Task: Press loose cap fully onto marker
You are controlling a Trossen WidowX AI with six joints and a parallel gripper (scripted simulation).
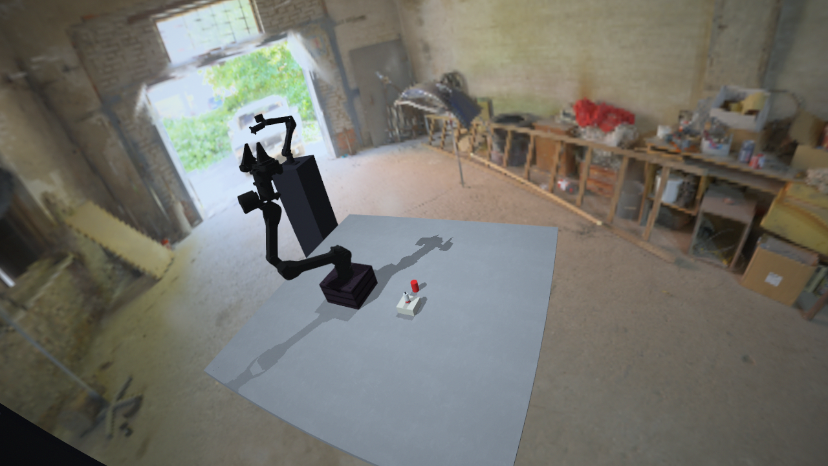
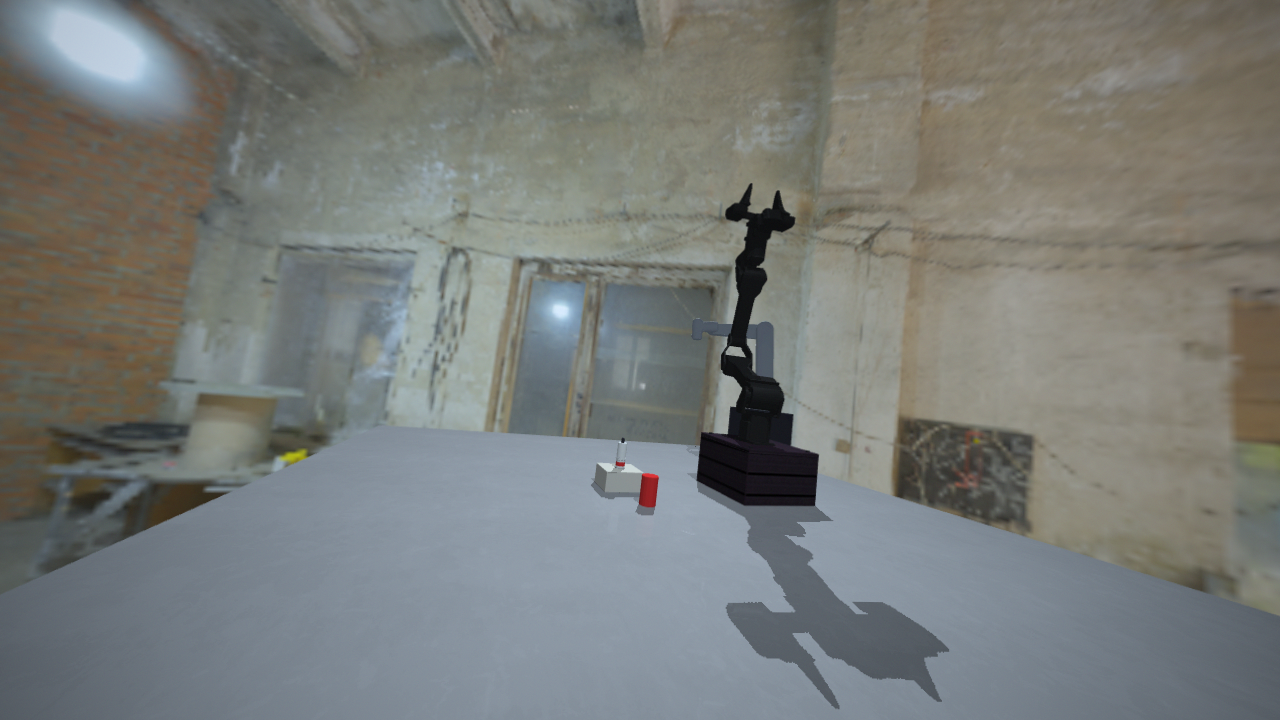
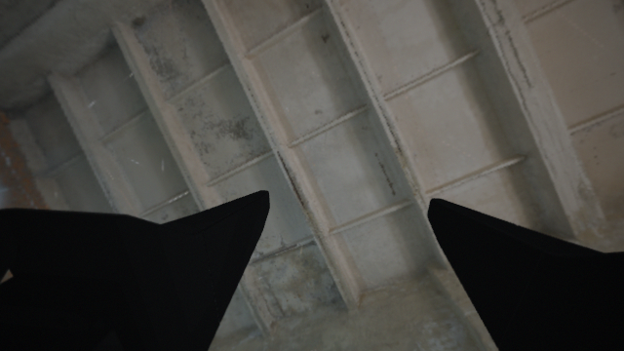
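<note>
Now: gripper tip 38 cm short of the marker cap, 16 cm to the right of it and 77 cm above it. The rest, counted from my gripper tip: holder block 38 cm ahead, 6 cm to the left, 78 cm below.
</note>
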